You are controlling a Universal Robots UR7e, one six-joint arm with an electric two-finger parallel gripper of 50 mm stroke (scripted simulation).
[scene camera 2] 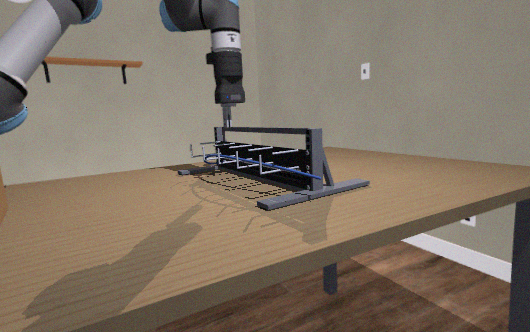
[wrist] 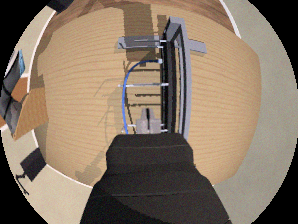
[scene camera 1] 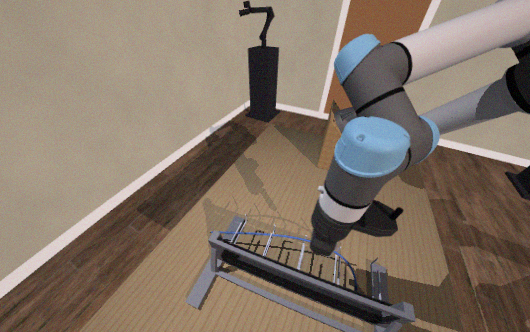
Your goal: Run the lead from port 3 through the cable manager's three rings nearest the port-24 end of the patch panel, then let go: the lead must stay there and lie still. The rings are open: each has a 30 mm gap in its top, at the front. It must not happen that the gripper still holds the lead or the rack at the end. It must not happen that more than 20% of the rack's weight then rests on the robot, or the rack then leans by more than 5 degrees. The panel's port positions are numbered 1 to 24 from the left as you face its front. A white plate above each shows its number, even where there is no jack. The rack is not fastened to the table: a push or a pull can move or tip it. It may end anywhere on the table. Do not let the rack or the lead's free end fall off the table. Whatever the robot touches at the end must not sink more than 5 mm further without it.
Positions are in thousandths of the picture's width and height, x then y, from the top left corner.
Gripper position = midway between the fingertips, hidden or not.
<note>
I see my gripper (scene camera 2: 429, 384) and a grey rack (scene camera 2: 592, 486).
The grey rack shows as well in the wrist view (wrist: 589, 123). My gripper is seen too in the wrist view (wrist: 495, 511) and in scene camera 1 (scene camera 1: 614, 764).
</note>
